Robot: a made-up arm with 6 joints.
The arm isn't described. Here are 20 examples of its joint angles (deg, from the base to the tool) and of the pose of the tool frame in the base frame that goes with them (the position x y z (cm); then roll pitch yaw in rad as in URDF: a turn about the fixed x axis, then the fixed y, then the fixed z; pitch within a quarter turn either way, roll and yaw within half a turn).
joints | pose
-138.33 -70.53 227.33 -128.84 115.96 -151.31 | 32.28 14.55 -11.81 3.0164 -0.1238 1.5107
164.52 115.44 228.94 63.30 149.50 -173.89 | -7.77 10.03 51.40 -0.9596 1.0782 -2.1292
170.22 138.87 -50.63 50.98 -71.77 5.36 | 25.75 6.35 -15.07 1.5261 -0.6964 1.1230
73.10 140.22 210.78 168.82 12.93 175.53 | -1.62 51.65 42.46 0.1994 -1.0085 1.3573
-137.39 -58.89 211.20 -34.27 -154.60 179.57 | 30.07 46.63 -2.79 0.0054 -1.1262 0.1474
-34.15 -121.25 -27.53 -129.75 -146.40 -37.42 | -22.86 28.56 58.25 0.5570 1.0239 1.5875
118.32 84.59 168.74 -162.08 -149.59 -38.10 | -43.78 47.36 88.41 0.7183 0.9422 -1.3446
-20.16 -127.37 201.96 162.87 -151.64 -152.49 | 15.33 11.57 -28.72 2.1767 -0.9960 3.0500
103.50 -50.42 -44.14 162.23 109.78 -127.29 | -19.41 11.96 71.73 1.2726 1.1883 -2.2132
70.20 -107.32 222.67 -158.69 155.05 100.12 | -15.87 2.37 -21.76 -1.4251 -0.1134 -1.7615
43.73 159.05 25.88 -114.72 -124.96 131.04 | -27.75 -16.77 -51.89 1.5389 -0.1845 1.6224
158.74 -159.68 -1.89 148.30 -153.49 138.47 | 63.77 -40.23 -7.77 -0.0120 0.7613 2.4406
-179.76 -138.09 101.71 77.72 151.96 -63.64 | 48.90 3.80 -68.56 1.8869 -0.7931 -2.4237
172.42 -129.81 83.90 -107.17 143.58 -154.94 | 94.55 -17.61 -23.86 1.2979 -0.6340 2.2282
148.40 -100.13 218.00 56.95 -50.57 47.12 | 4.04 8.33 -9.12 -2.7846 0.8295 1.3073
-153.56 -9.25 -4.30 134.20 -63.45 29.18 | -37.16 -31.63 95.45 -2.3958 -0.7207 2.5803
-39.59 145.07 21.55 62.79 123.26 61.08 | 3.32 -12.77 -70.73 -0.5347 -0.2486 0.1836
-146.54 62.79 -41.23 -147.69 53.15 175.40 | -11.69 -24.84 -1.97 3.0789 0.4313 1.0742
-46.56 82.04 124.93 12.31 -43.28 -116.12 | 50.23 -77.04 75.98 1.8698 -0.0047 -0.9593
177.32 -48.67 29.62 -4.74 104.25 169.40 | 26.68 15.60 117.05 0.1682 0.0450 0.0335
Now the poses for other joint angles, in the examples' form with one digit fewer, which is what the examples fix.
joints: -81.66 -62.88 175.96 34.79 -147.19 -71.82
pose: -23.5 64.5 -2.7 -3.113 -1.252 -2.823
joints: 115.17 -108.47 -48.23 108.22 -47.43 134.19
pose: 10.0 -33.7 68.4 -3.065 -0.778 0.631
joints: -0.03 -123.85 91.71 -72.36 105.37 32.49
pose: -98.6 -5.1 -21.4 -1.458 0.084 -1.174
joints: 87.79 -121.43 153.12 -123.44 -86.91 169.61
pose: -11.4 -53.3 -57.4 0.115 0.010 2.517
